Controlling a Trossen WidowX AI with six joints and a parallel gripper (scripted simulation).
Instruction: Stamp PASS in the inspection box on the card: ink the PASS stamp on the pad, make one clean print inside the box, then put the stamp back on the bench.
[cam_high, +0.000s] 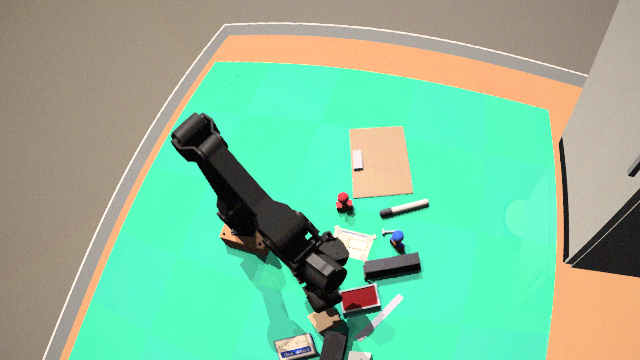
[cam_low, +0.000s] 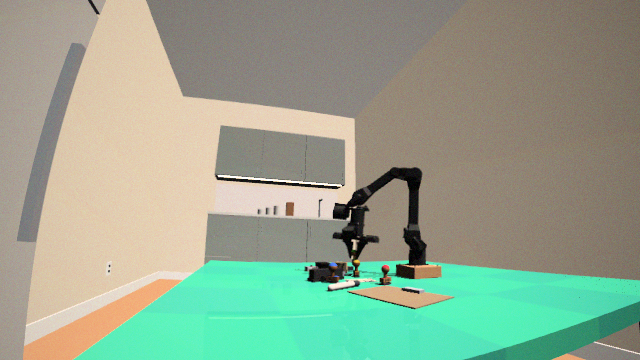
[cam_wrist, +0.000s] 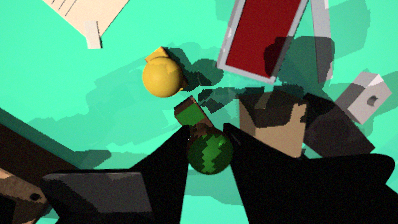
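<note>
My gripper tip is 9 cm short of the red ink pad, 6 cm above it and 1 cm to the left of it. The rest, counted from my gripper tip: yellow-knobbed stamp (5 cm below, 4 cm to the left, 1 cm ahead); green-knobbed stamp (1 cm below); cream card (14 cm to the left, 7 cm below, 5 cm ahead).
</note>
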